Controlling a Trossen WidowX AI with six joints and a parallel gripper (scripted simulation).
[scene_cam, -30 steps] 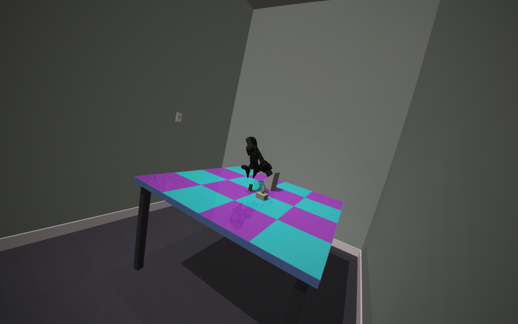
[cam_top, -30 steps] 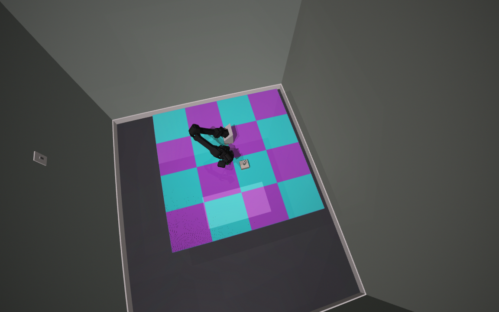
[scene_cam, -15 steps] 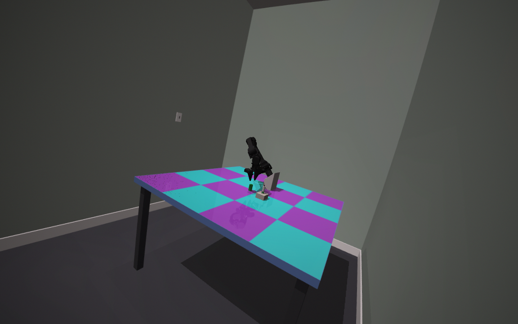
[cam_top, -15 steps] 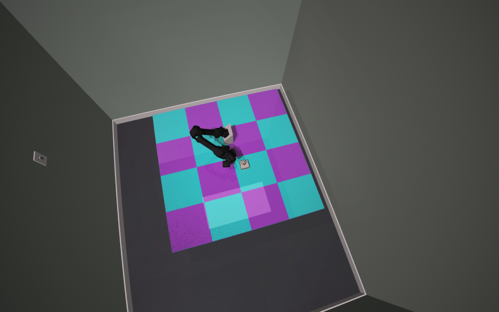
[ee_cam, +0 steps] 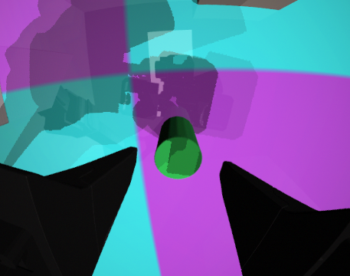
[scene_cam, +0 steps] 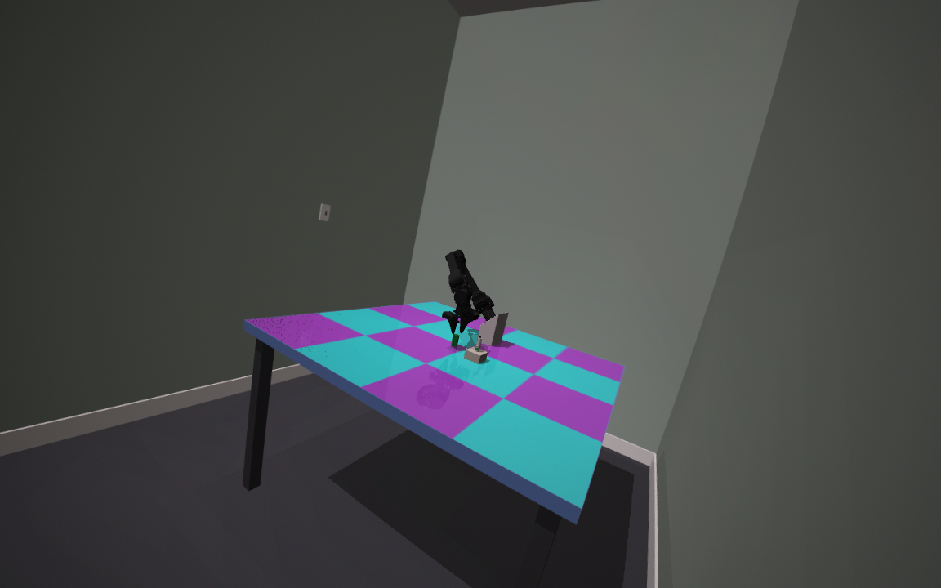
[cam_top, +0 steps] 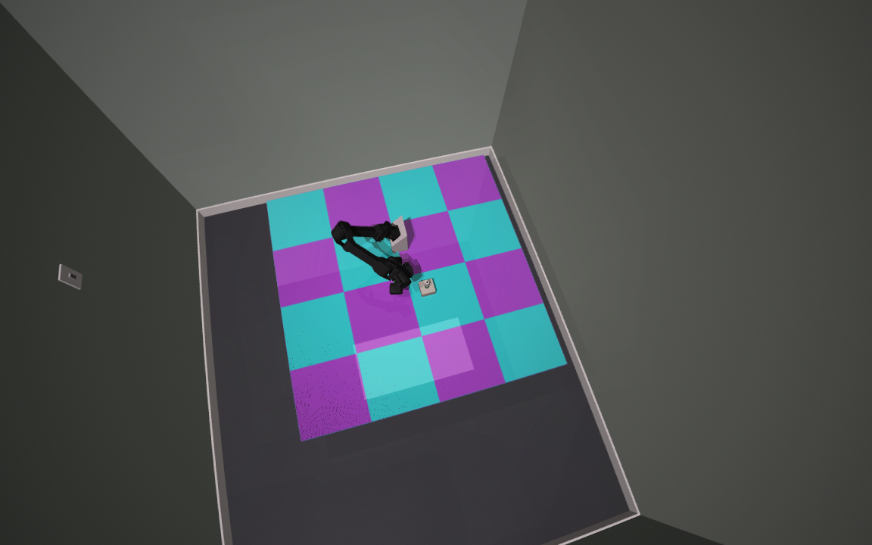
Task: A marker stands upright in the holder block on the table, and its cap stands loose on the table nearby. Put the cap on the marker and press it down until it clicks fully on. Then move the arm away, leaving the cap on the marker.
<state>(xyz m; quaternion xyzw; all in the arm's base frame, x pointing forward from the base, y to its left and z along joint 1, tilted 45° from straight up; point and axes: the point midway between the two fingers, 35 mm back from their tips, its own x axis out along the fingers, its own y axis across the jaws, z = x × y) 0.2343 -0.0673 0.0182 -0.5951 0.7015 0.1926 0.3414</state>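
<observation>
Right now my gripper tip is 3 cm above the green cap. Round my gripper tip: holder block (6 cm ahead, 14 cm to the left, 4 cm below).
</observation>
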